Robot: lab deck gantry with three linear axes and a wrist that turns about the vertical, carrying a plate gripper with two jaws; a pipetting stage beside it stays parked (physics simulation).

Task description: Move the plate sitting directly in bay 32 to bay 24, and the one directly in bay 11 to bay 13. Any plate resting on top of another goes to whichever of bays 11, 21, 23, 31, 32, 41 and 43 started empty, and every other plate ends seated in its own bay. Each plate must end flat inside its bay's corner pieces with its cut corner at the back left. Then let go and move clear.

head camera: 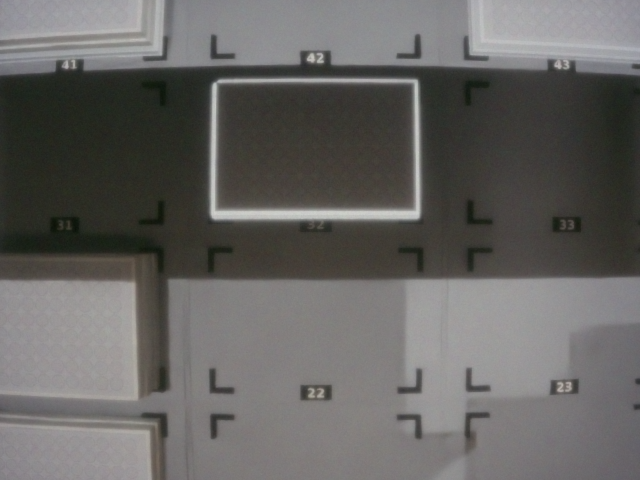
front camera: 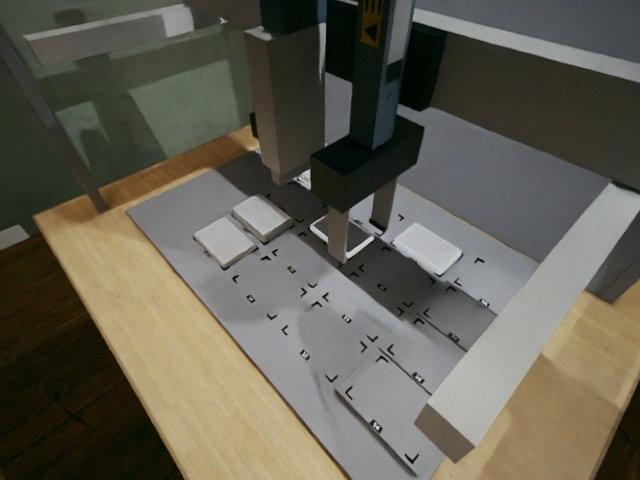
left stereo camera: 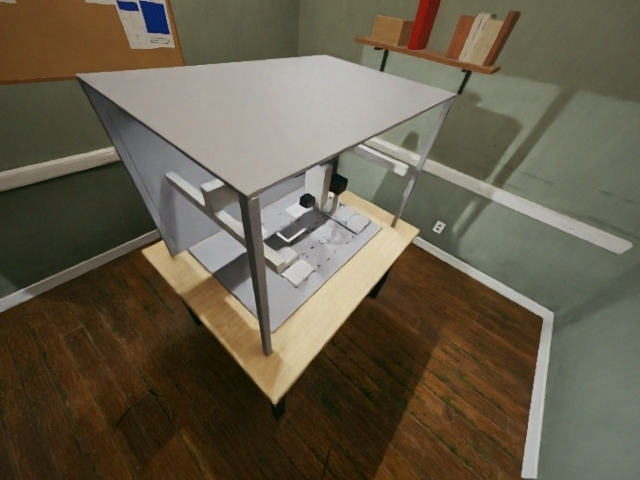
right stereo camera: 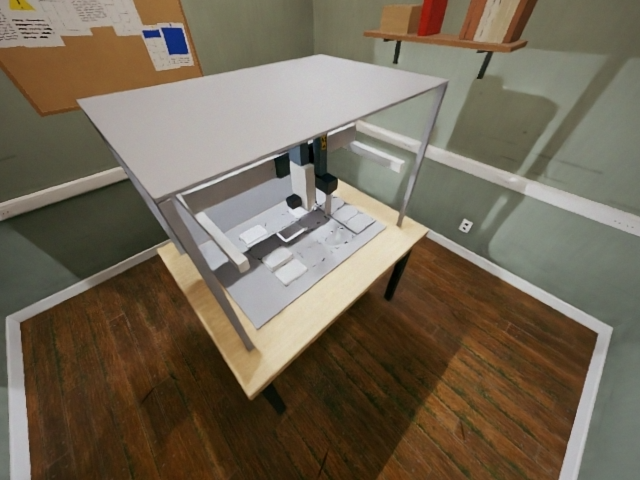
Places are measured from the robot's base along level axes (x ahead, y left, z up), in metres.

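Pixels of known places: gripper, fingertip midpoint: (front camera: 358,241) (left stereo camera: 324,208) (right stereo camera: 320,208); robot's base, origin of the base link: (front camera: 194,237) (left stereo camera: 295,287) (right stereo camera: 286,286).
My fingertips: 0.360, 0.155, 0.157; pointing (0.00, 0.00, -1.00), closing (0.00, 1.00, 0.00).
Ahead of a thing's pixels: the offset from my fingertips to its top centre, as dx, dy, dz. "pt": to the spot under its first point.
My gripper (front camera: 361,243) hangs above the deck, jaws wide apart with nothing between them. In the front view its near jaw covers part of the white plate in bay 32 {pt -0.172, +0.073, -0.143} (front camera: 320,227) (head camera: 315,149) (right stereo camera: 292,235); that plate lies flat and in shadow. White plates also sit in bay 11 {pt -0.292, -0.115, -0.143} (front camera: 223,240) (head camera: 67,454) and bay 43 {pt +0.033, +0.208, -0.143} (front camera: 427,245) (head camera: 568,20). Bay 21 holds a thick stack {-0.296, -0.005, -0.130} (front camera: 261,212) (head camera: 62,341); the plate pile in bay 41 {pt -0.283, +0.180, -0.130} (head camera: 62,15) (right stereo camera: 253,233) also looks thick. Bay 24 {pt +0.195, -0.051, -0.143} (front camera: 417,377), bay 13 {pt +0.032, -0.157, -0.157} (front camera: 305,354), bay 23 {pt +0.032, -0.051, -0.157} (head camera: 564,386) and bay 31 {pt -0.296, +0.056, -0.157} (head camera: 64,224) show no plate. Cut corners are too blurred to tell.
The parked pipetting stage (front camera: 292,103) hangs left of the gripper in the front view. Pale rails (front camera: 537,320) (front camera: 108,33) run above both sides of the deck. A grey back panel stands behind the deck. Raised panel edges border the bays around 14 {pt +0.196, -0.159, -0.143} (front camera: 375,426).
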